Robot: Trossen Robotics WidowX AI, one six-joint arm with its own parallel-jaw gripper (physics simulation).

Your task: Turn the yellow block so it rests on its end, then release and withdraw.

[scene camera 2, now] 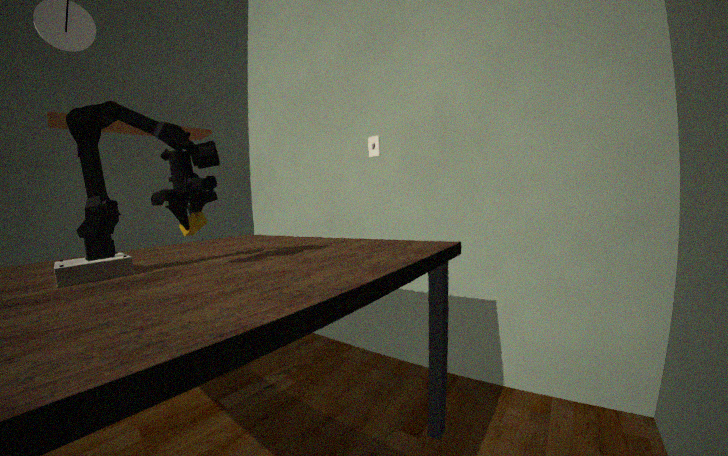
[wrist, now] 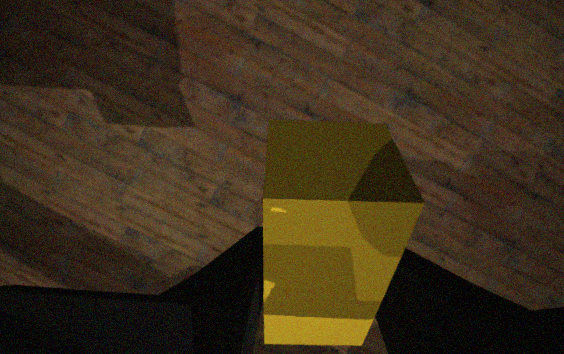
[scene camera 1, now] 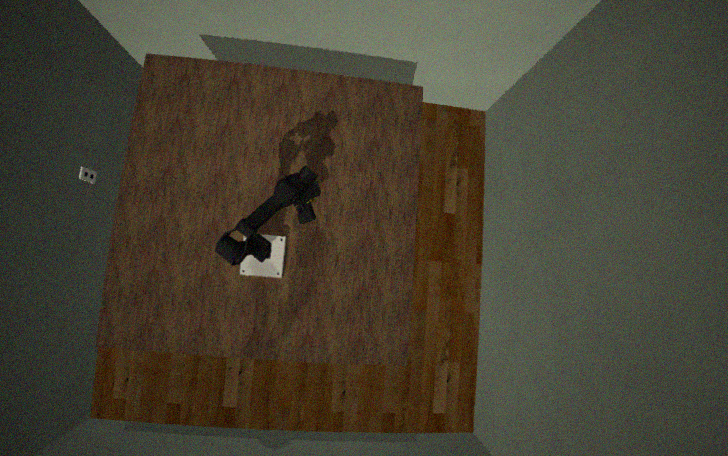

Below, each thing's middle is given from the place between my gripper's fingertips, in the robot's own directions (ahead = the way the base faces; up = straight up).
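Yellow block (wrist: pixel 339 204), 10 mm above my hand.
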